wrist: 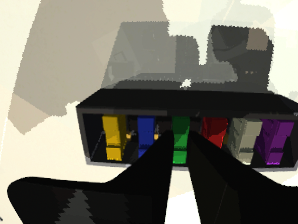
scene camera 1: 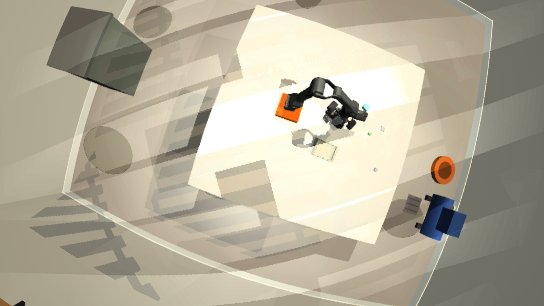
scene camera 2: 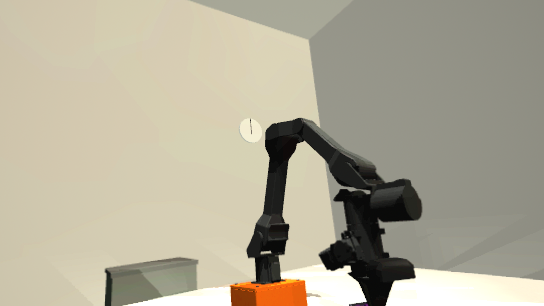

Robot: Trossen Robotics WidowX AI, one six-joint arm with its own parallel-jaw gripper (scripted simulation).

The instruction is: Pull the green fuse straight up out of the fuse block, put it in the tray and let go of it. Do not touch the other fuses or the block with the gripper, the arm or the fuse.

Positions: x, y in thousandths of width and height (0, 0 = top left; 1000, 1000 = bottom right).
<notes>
In view: the gripper (wrist: 602, 614), a purple fuse (wrist: 904, 645) and a yellow fuse (wrist: 384, 565).
</notes>
